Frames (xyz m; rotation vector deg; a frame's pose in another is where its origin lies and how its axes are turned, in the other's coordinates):
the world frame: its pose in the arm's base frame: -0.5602 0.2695 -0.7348 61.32 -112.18 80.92
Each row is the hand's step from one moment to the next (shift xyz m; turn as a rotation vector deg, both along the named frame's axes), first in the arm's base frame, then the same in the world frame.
Working: the arm's base frame: its pose in the world frame: 0.3247 -0.9055 0.0315 -61.32 112.18 -80.92

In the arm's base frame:
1: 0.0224 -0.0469 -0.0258 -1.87 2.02 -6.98
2: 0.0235 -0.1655 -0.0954 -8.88 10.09 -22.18
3: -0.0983 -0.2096 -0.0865 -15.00 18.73 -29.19
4: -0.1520 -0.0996 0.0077 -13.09 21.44 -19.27
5: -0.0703 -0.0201 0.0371 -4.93 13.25 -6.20
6: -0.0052 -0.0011 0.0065 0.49 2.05 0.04
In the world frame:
1: -0.0180 -0.0115 0.0540 -4.88 5.68 0.38
2: -0.0353 0.0075 0.1891 -14.97 21.04 -2.38
3: 0.0543 0.0958 0.2212 -19.49 31.26 -8.42
4: 0.1229 0.1051 0.0832 -13.84 24.66 -14.24
5: 0.0745 0.0342 0.0027 -6.00 9.51 -10.58
6: 0.0083 0.0005 -0.0014 -0.88 -0.11 -1.91

